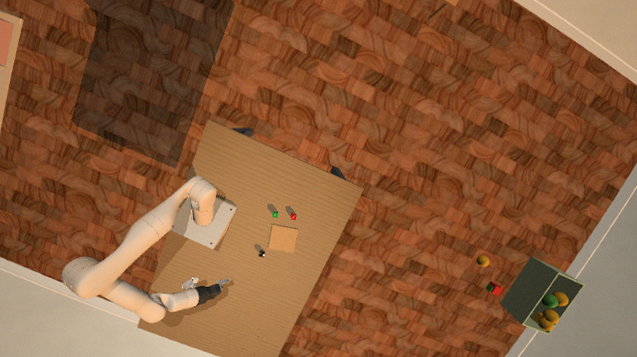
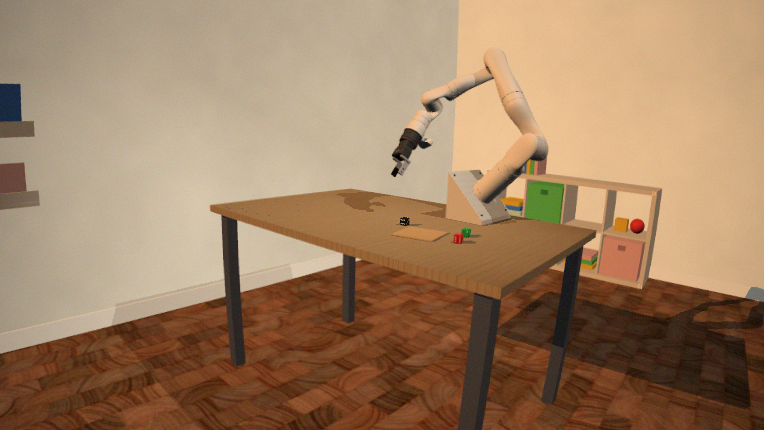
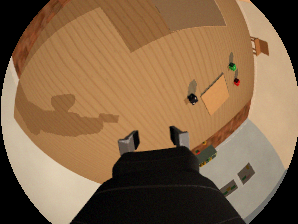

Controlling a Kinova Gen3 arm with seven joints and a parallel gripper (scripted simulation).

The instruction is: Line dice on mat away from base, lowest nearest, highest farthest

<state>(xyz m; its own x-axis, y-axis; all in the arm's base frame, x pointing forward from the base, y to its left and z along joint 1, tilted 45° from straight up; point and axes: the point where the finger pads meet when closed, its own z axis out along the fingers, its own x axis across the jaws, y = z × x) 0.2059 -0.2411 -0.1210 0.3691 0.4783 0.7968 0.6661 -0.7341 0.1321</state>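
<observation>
My hand is 12 cm short of the black die, 14 cm to the right of it and 16 cm above it. Round my hand: red die (20 cm ahead, 40 cm to the left, 16 cm below); then green die (11 cm ahead, 37 cm to the left, 16 cm below); then tan mat (20 cm ahead, 26 cm to the left, 17 cm below).
</observation>
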